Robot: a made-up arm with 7 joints. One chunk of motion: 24 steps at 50 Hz.
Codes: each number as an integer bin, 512 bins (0 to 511) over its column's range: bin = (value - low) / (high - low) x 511, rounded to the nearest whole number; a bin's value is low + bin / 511 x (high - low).
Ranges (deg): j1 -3..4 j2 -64..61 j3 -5..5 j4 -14..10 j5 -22..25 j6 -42..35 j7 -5..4
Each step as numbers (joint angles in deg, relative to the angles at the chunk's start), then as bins.
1 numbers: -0.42 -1.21 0.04 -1.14 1.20 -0.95 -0.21
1 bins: 188 257 258 274 252 272 272
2 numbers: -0.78 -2.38 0.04 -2.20 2.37 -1.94 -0.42
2 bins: 162 252 258 251 265 266 260
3 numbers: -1.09 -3.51 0.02 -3.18 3.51 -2.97 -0.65
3 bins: 139 247 257 230 277 259 247
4 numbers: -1.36 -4.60 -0.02 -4.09 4.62 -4.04 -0.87
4 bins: 120 243 254 211 289 252 234
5 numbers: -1.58 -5.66 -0.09 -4.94 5.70 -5.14 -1.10
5 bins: 104 238 251 193 301 245 221
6 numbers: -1.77 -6.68 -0.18 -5.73 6.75 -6.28 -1.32
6 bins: 90 234 246 176 313 237 209
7 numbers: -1.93 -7.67 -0.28 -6.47 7.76 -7.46 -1.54
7 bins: 78 230 241 160 324 229 196
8 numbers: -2.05 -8.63 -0.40 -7.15 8.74 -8.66 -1.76
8 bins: 69 226 235 146 334 221 184
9 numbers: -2.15 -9.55 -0.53 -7.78 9.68 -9.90 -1.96
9 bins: 62 223 228 132 344 213 173
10 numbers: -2.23 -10.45 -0.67 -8.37 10.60 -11.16 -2.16
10 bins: 56 219 221 120 354 205 161
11 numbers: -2.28 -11.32 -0.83 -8.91 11.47 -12.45 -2.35
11 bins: 53 215 213 108 364 196 150
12 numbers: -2.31 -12.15 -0.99 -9.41 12.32 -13.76 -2.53
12 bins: 50 212 205 98 373 187 140
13 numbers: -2.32 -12.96 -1.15 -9.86 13.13 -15.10 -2.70
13 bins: 50 209 197 88 382 179 131
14 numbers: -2.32 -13.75 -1.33 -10.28 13.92 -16.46 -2.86
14 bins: 50 205 188 79 391 169 122
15 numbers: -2.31 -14.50 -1.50 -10.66 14.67 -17.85 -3.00
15 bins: 50 202 179 71 399 160 114
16 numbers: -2.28 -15.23 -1.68 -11.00 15.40 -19.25 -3.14
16 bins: 53 199 170 64 407 151 106
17 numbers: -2.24 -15.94 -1.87 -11.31 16.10 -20.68 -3.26
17 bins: 55 196 160 57 414 141 99
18 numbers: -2.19 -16.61 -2.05 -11.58 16.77 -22.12 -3.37
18 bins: 59 194 151 52 422 132 93
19 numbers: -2.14 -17.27 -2.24 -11.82 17.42 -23.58 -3.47
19 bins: 63 191 141 46 429 122 87
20 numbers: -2.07 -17.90 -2.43 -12.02 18.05 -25.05 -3.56
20 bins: 68 188 131 42 435 112 82
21 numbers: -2.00 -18.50 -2.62 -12.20 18.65 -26.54 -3.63
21 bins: 73 186 122 38 442 103 78
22 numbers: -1.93 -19.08 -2.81 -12.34 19.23 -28.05 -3.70
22 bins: 78 184 112 35 448 93 74
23 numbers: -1.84 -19.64 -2.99 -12.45 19.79 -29.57 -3.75
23 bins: 85 181 103 33 454 82 71
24 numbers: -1.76 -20.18 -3.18 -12.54 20.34 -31.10 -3.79
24 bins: 91 179 93 31 460 72 69
